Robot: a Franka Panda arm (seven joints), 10 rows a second.
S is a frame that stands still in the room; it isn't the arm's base.
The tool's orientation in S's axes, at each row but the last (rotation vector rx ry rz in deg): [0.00, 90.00, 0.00]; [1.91, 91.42, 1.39]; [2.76, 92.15, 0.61]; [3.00, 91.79, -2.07]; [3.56, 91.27, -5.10]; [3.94, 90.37, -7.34]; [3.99, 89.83, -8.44]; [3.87, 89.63, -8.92]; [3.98, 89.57, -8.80]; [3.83, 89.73, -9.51]
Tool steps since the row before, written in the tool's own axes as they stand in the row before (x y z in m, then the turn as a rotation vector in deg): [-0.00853, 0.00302, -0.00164, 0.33, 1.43, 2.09]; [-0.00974, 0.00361, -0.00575, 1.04, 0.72, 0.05]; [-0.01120, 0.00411, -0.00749, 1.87, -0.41, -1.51]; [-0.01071, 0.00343, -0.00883, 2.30, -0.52, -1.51]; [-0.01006, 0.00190, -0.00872, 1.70, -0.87, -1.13]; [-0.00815, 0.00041, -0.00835, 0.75, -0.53, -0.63]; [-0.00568, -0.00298, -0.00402, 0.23, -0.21, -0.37]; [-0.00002, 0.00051, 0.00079, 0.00, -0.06, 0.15]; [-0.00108, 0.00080, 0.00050, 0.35, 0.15, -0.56]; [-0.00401, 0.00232, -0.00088, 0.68, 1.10, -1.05]
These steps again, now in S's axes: [-0.00164, 0.00302, 0.00853, 2.09, 1.43, -0.33]; [-0.00548, 0.00328, 0.01001, 0.03, 0.76, -1.01]; [-0.00696, 0.00386, 0.01162, -1.59, -0.30, -1.82]; [-0.00828, 0.00380, 0.01102, -1.61, -0.41, -2.26]; [-0.00825, 0.00289, 0.01022, -1.25, -0.78, -1.66]; [-0.00814, 0.00175, 0.00818, -0.70, -0.47, -0.73]; [-0.00437, -0.00211, 0.00581, -0.40, -0.17, -0.22]; [0.00085, 0.00039, 0.00000, 0.14, -0.08, 0.00]; [0.00061, 0.00078, 0.00104, -0.53, 0.21, -0.36]; [-0.00051, 0.00267, 0.00385, -0.88, 1.20, -0.75]
